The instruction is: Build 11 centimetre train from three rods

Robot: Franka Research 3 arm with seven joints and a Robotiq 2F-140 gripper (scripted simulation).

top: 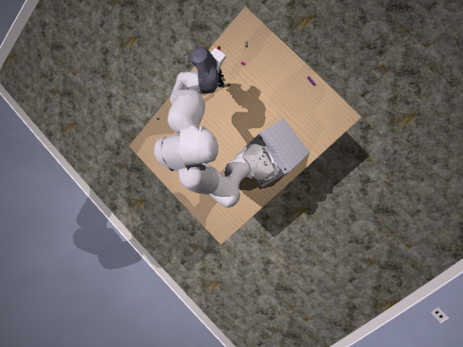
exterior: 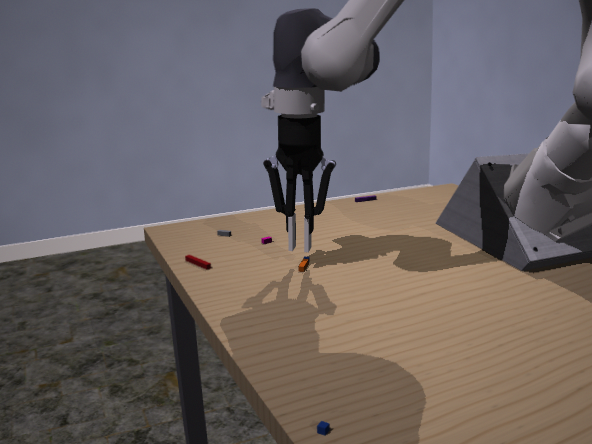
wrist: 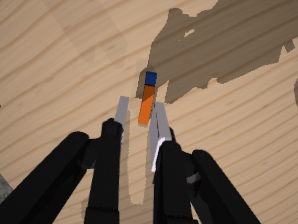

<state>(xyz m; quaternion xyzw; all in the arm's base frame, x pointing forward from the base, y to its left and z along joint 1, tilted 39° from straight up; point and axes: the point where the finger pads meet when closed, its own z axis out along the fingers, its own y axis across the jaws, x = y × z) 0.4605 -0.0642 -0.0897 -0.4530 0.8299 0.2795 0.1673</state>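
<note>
My gripper is now 39 cm to the left of the purple rod, 32 cm past it and 6 cm above it. Also, from my hand: red rod (18 cm ahead, 8 cm to the right, 6 cm below); then magenta rod (16 cm to the right, 6 cm below, 2 cm ahead); then orange rod (6 cm below).
</note>
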